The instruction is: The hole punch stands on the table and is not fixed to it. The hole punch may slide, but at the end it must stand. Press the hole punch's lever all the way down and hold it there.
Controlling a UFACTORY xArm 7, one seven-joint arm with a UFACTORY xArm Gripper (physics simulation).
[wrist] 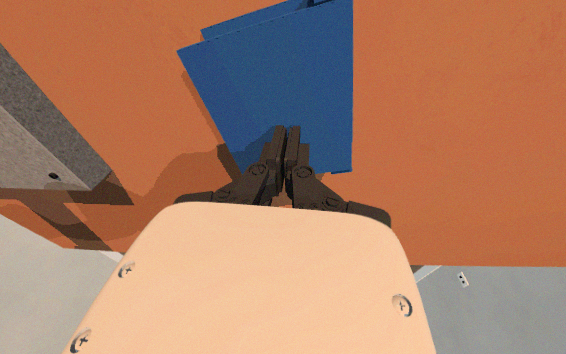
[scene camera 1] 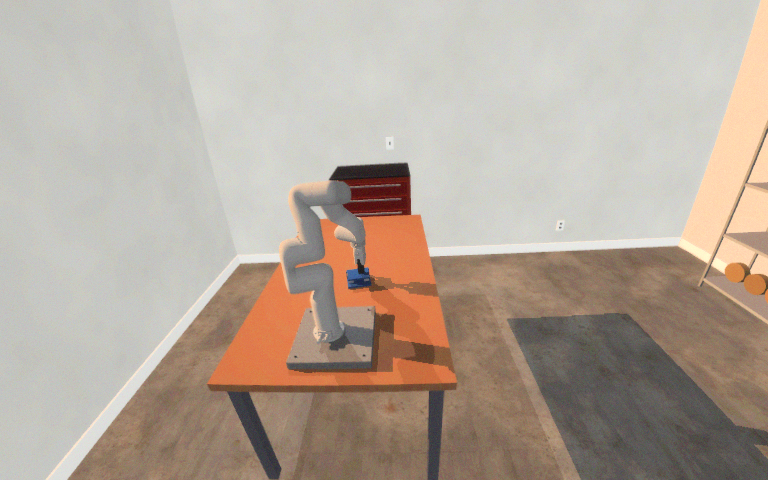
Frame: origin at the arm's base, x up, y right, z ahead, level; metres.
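Seen in the pictures: gripper, fingertip midpoint: point(wrist: 288, 142) point(scene camera 1: 361, 272); arm's base at its link origin: point(scene camera 1: 329, 331).
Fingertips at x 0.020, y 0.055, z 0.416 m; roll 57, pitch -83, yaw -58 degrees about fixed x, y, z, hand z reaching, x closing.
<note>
Offsets run from my fingertips to a thing's top centre. "*": to the spot under its first point. Level surfaces: height alone.
The blue hole punch @(dz -0.003, dx +0.000, dy -0.018 m) point(scene camera 1: 357, 279) stands upright on the orange table. Its lever @(dz -0.007, dx +0.000, dy -0.017 m) point(wrist: 285, 85) is a broad flat blue plate in the wrist view, with a strip of the base @(* dz -0.041, dx -0.044, dy -0.064 m) point(wrist: 240, 26) showing past its far edge. My gripper point(scene camera 1: 360, 270) point(wrist: 288, 142) is shut with nothing between its fingers. The fingertips are over the lever's near part and look to be at its surface; whether they touch it cannot be told for certain. The gap between lever and base is mostly hidden, so how far down the lever is cannot be measured.
The orange table @(dx -0.056 m) point(scene camera 1: 396, 237) point(wrist: 460, 125) carries the arm's grey base plate point(scene camera 1: 339, 354) point(wrist: 45, 115) on the near side of the punch. A red drawer cabinet point(scene camera 1: 382, 189) stands behind the table's far end. A shelf unit stands at the far right.
</note>
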